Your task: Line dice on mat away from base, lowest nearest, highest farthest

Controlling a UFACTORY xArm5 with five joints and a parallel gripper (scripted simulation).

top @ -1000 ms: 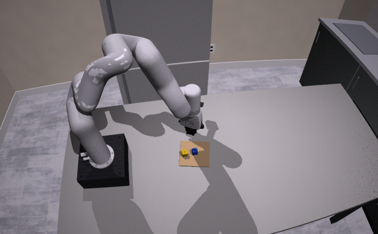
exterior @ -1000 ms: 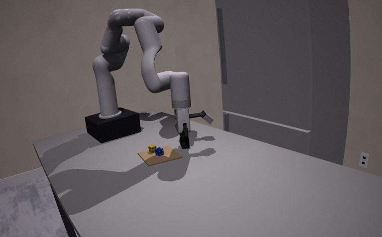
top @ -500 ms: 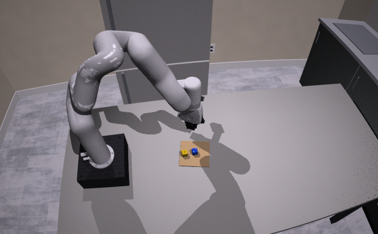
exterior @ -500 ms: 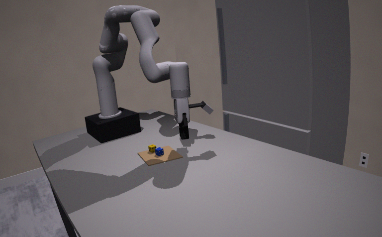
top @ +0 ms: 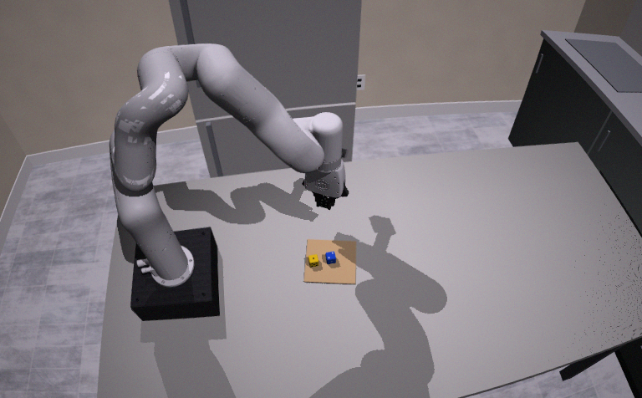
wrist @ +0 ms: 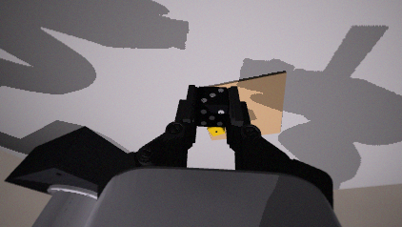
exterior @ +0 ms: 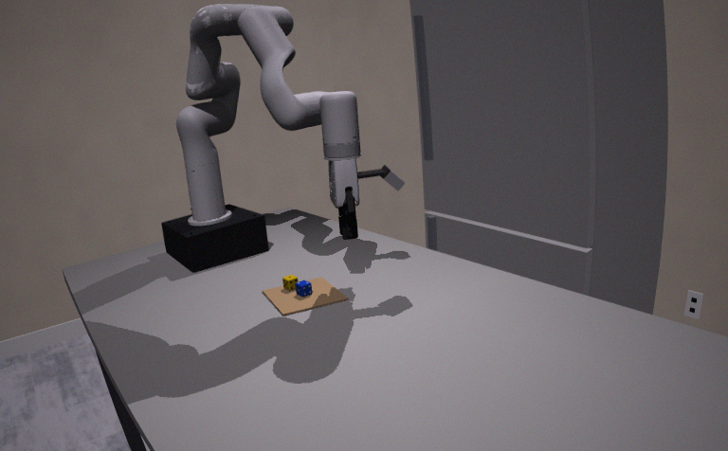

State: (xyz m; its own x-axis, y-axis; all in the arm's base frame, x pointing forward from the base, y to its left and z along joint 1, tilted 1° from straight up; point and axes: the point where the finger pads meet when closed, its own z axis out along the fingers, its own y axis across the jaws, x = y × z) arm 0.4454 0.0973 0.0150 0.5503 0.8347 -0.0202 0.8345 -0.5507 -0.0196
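Now: hand 12 cm to the left of the blue die, 10 cm above it and 2 cm past it. From my hand the other things lie so: black die: 1 cm below; then mat: 12 cm to the right, 12 cm below, 2 cm behind; then yellow die: 12 cm to the right, 10 cm below, 6 cm behind.
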